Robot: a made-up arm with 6 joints.
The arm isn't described. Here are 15 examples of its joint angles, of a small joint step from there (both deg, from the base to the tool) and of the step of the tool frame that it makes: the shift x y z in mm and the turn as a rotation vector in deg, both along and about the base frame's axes.
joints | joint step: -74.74 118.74 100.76 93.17 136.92 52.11 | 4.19 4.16 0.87 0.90 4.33 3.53
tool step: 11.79 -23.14 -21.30 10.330 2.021 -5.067
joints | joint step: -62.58 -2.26 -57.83 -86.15 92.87 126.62 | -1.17 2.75 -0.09 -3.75 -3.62 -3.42
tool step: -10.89 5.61 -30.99 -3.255 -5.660 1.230
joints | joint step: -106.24 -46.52 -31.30 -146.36 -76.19 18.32 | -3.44 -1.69 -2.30 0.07 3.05 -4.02
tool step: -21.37 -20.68 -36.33 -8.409 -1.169 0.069
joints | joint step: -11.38 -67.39 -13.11 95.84 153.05 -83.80 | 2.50 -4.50 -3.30 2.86 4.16 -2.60
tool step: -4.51 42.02 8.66 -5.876 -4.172 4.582
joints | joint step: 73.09 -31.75 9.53 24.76 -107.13 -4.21 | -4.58 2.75 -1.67 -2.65 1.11 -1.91
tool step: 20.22 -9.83 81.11 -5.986 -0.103 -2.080
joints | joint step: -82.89 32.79 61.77 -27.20 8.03 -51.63 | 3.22 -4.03 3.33 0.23 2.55 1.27
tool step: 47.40 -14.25 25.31 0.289 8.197 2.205
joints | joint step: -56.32 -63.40 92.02 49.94 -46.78 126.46 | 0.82 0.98 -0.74 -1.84 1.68 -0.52
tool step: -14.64 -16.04 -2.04 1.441 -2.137 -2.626
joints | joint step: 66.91 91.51 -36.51 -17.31 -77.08 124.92 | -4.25 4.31 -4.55 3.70 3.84 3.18
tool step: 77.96 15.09 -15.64 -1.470 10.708 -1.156
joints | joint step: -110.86 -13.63 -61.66 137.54 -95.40 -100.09 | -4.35 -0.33 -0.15 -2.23 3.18 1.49
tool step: -0.43 -29.44 -56.13 -5.189 -1.582 -1.774
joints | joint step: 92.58 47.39 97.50 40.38 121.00 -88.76 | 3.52 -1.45 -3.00 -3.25 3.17 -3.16
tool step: -47.81 1.37 38.53 4.075 3.393 4.187
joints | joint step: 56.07 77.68 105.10 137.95 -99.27 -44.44 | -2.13 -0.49 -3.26 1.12 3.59 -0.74
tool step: 20.18 -22.34 29.67 -2.457 2.487 5.450
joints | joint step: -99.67 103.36 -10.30 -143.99 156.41 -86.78 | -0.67 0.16 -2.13 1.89 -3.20 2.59
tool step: -25.89 18.84 -8.66 1.529 -0.220 -3.564
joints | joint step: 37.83 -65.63 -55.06 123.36 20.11 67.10 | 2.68 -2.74 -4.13 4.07 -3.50 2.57
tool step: -19.27 13.34 -9.79 -3.553 -0.549 -4.127
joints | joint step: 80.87 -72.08 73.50 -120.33 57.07 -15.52 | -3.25 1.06 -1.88 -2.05 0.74 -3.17
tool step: 25.48 -45.81 -4.18 -4.809 0.723 2.501
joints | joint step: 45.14 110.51 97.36 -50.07 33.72 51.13 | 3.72 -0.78 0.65 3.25 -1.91 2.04
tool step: 12.93 0.94 -8.10 2.292 1.826 4.160
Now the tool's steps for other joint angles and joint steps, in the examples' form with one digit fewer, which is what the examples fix.
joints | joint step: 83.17 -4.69 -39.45 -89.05 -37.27 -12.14 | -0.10 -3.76 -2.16 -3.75 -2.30 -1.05
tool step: -11.0 1.1 -2.4 0.07 -8.90 0.77
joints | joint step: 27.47 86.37 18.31 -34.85 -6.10 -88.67 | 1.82 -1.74 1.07 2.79 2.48 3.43
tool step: -4.4 -32.4 -24.3 8.50 0.05 -0.32
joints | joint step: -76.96 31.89 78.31 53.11 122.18 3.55 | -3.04 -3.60 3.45 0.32 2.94 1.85
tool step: 22.0 17.1 14.5 -2.35 0.63 1.34
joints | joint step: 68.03 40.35 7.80 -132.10 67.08 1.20 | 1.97 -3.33 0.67 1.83 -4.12 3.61
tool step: 13.9 -3.9 -39.4 2.57 -1.27 5.37
